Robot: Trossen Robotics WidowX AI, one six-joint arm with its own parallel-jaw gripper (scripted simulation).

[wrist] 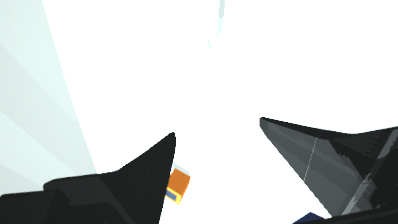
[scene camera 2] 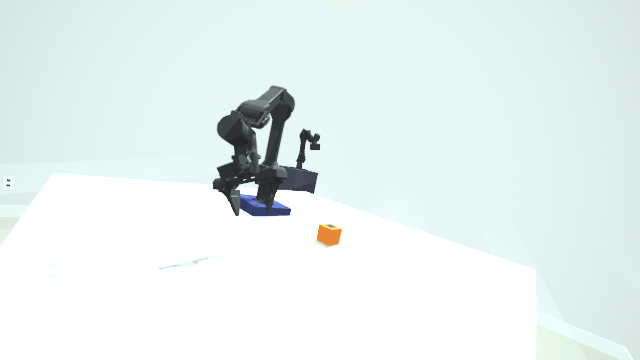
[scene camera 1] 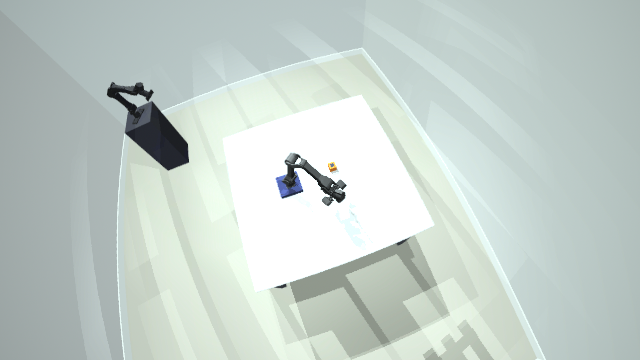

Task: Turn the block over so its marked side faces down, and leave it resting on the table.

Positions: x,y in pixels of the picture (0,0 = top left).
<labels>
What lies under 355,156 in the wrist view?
The gripper.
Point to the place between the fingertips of the gripper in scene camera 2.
At 252,214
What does the gripper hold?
Nothing.
</labels>
